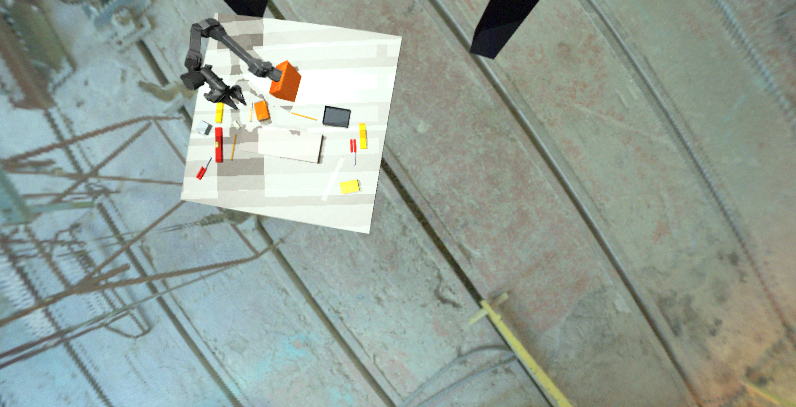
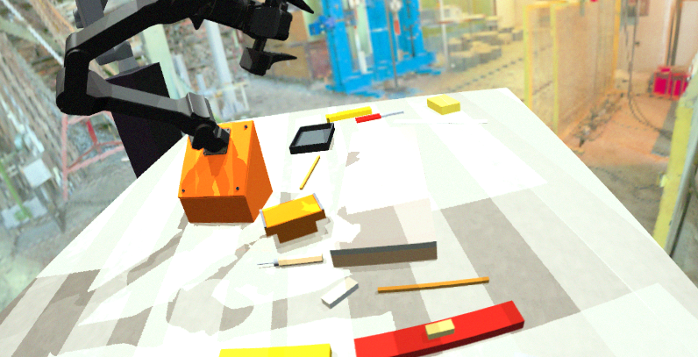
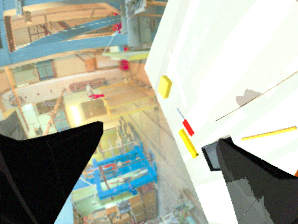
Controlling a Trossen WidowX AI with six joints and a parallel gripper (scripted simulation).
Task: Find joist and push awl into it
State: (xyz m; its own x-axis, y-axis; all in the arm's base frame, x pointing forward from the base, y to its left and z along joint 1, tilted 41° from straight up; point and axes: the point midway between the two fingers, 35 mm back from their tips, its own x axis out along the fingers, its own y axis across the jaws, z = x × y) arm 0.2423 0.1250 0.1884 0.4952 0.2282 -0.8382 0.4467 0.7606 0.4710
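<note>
The stud finder is 5 cm behind my gripper tip, 11 cm to the right of it and 35 cm below it. Round my gripper tip: white block: 7 cm ahead, 29 cm to the right, 36 cm below; then awl: 5 cm behind, 22 cm to the right, 36 cm below; then dark tray: 15 cm behind, 34 cm to the left, 35 cm below.
</note>
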